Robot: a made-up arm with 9 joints.
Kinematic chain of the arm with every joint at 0, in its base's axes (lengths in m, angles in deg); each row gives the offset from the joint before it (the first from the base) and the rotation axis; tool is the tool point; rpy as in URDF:
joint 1: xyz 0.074 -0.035 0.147 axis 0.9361 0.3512 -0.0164
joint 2: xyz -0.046 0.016 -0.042 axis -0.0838 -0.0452 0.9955
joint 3: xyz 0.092 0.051 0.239 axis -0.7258 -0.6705 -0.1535
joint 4: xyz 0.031 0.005 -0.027 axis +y
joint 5: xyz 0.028 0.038 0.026 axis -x
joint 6: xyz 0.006 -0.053 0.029 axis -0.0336 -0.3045 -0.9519
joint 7: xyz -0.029 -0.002 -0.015 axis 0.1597 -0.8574 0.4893
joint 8: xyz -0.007 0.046 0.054 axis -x
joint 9: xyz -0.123 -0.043 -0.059 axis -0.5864 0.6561 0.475
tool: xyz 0.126 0.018 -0.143 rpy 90 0 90
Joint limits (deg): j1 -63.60..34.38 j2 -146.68..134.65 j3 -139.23..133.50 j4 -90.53..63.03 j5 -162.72..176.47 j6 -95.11..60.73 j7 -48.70..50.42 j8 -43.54..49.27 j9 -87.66..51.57
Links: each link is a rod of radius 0.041 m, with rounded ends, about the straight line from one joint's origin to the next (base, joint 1, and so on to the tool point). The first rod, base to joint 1, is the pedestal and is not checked.
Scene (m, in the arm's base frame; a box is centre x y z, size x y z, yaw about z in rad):
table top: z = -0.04
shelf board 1: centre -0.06 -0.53 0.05 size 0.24 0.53 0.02 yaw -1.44
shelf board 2: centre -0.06 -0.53 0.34 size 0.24 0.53 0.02 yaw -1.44
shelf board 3: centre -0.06 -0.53 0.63 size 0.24 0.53 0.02 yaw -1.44
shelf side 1: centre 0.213 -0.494 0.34 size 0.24 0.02 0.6 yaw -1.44
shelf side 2: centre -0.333 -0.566 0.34 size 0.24 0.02 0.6 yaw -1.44
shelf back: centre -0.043 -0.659 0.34 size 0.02 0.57 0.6 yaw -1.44
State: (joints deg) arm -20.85 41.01 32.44 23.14 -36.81 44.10 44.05 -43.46 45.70
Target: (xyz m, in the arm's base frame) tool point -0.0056 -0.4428 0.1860
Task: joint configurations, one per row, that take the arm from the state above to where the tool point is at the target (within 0.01 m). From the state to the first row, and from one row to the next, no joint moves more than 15 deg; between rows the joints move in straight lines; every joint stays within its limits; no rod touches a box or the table.
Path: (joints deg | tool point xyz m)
1: -18.07 26.14 36.59 25.41 -32.99 44.89 42.85 -39.82 46.43 | 0.2309 0.2471 0.1042
2: -15.30 11.28 40.73 27.68 -29.18 45.68 41.65 -36.17 47.17 | 0.2986 0.1484 0.1386
3: -12.52 -3.59 44.88 29.96 -25.36 46.46 40.45 -32.53 47.90 | 0.3240 0.0330 0.1638
4: -9.74 -18.46 49.02 32.23 -21.55 47.25 39.25 -28.88 48.64 | 0.3054 -0.0813 0.1774
5: -6.96 -33.32 53.17 34.50 -17.73 48.04 38.05 -25.24 49.37 | 0.2480 -0.1777 0.1811
6: -4.19 -48.19 57.32 36.77 -13.91 48.83 36.85 -21.59 50.10 | 0.1627 -0.2428 0.1797
7: -1.41 -63.06 61.46 39.05 -10.10 49.61 35.64 -17.95 50.84 | 0.0646 -0.2695 0.1793
8: 1.37 -77.92 65.61 41.32 -6.28 50.40 34.44 -14.30 51.57 | -0.0298 -0.2584 0.1860
9: 9.70 -83.09 71.14 31.24 -9.06 55.57 42.43 -26.49 51.57 | -0.0259 -0.3589 0.1871
10: 18.04 -88.26 76.66 21.15 -11.85 60.73 50.42 -38.67 51.57 | -0.0056 -0.4428 0.1860

